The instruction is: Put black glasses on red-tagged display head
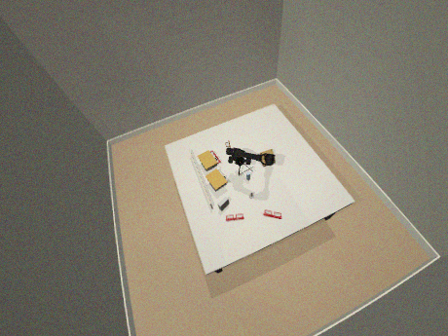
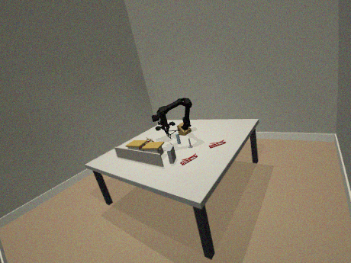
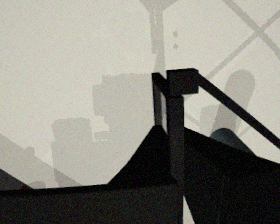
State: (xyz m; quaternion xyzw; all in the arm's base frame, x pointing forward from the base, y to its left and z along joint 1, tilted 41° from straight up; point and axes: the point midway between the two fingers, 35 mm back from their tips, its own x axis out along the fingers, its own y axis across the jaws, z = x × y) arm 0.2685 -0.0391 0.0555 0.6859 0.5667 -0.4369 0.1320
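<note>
The upright post lies 26 cm to the left of my gripper tip and 8 cm below it. From my gripper tip the other things lie so: grey block: 24 cm ahead, 27 cm to the left, 5 cm below; pale blue piece: 4 cm behind, 10 cm to the left, 5 cm below; long base: 37 cm ahead, 4 cm to the right, 5 cm below.
</note>
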